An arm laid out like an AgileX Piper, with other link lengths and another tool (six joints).
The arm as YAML. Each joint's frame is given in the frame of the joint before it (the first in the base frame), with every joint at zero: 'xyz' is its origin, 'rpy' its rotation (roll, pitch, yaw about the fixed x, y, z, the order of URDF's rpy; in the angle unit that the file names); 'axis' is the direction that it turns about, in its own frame. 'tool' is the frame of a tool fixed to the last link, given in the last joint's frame.
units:
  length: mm
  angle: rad
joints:
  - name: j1
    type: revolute
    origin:
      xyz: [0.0, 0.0, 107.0]
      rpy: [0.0, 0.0, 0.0]
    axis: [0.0, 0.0, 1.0]
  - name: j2
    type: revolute
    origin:
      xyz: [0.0, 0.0, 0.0]
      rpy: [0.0, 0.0, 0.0]
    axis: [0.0, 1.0, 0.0]
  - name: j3
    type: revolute
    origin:
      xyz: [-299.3, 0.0, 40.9]
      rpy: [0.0, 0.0, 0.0]
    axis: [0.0, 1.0, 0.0]
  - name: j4
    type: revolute
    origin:
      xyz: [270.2, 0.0, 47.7]
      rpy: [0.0, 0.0, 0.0]
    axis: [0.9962, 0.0, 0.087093]
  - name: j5
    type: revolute
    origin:
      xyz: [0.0, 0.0, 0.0]
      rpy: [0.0, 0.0, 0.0]
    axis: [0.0, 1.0, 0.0]
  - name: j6
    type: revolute
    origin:
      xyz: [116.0, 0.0, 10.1]
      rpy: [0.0, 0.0, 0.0]
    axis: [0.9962, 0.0, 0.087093]
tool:
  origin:
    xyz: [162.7, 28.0, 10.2]
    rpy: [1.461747, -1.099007, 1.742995]
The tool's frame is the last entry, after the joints.
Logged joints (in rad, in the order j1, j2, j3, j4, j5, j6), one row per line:
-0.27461, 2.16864, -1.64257, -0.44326, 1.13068, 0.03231
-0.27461, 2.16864, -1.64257, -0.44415, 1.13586, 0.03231
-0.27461, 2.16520, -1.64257, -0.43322, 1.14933, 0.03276
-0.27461, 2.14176, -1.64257, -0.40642, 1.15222, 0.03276
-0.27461, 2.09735, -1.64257, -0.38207, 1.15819, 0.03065
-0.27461, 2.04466, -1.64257, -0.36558, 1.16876, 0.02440
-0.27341, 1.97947, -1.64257, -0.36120, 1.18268, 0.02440
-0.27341, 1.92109, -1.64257, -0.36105, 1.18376, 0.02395
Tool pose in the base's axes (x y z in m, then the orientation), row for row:
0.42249, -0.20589, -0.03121, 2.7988, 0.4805, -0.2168
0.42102, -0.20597, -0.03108, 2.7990, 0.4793, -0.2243
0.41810, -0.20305, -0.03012, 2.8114, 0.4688, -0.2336
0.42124, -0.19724, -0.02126, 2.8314, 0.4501, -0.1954
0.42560, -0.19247, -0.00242, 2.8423, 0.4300, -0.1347
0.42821, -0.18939, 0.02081, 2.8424, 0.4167, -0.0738
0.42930, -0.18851, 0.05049, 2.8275, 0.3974, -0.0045
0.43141, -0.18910, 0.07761, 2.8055, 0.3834, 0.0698
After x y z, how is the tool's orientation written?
As a rotation vector, in radians.
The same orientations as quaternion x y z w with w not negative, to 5 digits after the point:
0.97215, 0.16690, -0.07530, 0.14626
0.97207, 0.16646, -0.07790, 0.14598
0.97334, 0.16230, -0.08088, 0.14044
0.97648, 0.15523, -0.06739, 0.13359
0.97909, 0.14812, -0.04640, 0.13152
0.98024, 0.14370, -0.02545, 0.13353
0.98014, 0.13776, -0.00156, 0.14266
0.97868, 0.13375, 0.02435, 0.15396

